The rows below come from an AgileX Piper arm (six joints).
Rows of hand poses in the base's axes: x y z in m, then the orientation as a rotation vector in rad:
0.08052, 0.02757, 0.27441, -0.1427, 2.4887, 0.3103
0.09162, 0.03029, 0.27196, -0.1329, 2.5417, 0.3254
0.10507, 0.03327, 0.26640, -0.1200, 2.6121, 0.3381
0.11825, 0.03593, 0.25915, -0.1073, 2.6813, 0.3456
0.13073, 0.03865, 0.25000, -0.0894, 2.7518, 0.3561
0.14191, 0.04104, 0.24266, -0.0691, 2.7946, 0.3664
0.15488, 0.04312, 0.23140, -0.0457, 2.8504, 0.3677
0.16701, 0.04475, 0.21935, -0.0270, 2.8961, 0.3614
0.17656, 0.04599, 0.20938, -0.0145, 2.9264, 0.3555
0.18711, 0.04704, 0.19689, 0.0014, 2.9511, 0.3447
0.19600, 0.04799, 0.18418, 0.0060, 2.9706, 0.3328
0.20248, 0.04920, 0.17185, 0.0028, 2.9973, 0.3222
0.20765, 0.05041, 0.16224, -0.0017, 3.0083, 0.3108
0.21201, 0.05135, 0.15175, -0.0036, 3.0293, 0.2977
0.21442, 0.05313, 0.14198, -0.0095, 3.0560, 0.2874
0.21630, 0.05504, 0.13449, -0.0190, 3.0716, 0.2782
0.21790, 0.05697, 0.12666, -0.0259, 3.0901, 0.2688
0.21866, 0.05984, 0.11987, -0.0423, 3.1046, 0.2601
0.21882, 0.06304, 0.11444, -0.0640, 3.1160, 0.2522
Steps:
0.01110, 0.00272, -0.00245, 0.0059, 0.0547, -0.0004
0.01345, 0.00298, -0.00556, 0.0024, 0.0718, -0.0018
0.01318, 0.00266, -0.00725, -0.0013, 0.0699, -0.0024
0.01248, 0.00272, -0.00915, 0.0013, 0.0719, -0.0050
0.01118, 0.00239, -0.00734, 0.0046, 0.0448, -0.0087
0.01297, 0.00208, -0.01126, -0.0027, 0.0568, -0.0102
0.01213, 0.00163, -0.01205, -0.0071, 0.0456, -0.0084
0.00955, 0.00124, -0.00997, -0.0058, 0.0301, -0.0056
0.01055, 0.00105, -0.01249, -0.0082, 0.0244, -0.0087
0.00889, 0.00095, -0.01271, -0.0091, 0.0184, -0.0017
0.00648, 0.00121, -0.01233, -0.0090, 0.0251, 0.0043
0.00517, 0.00121, -0.00961, -0.0084, 0.0094, 0.0035
0.00436, 0.00094, -0.01049, -0.0100, 0.0194, 0.0027
0.00241, 0.00178, -0.00977, -0.0086, 0.0251, 0.0059
0.00188, 0.00191, -0.00749, -0.0071, 0.0141, 0.0072
0.00160, 0.00193, -0.00783, -0.0073, 0.0172, 0.0057
0.00076, 0.00287, -0.00679, -0.0067, 0.0129, 0.0115
0.00016, 0.00320, -0.00543, -0.0060, 0.0098, 0.0146

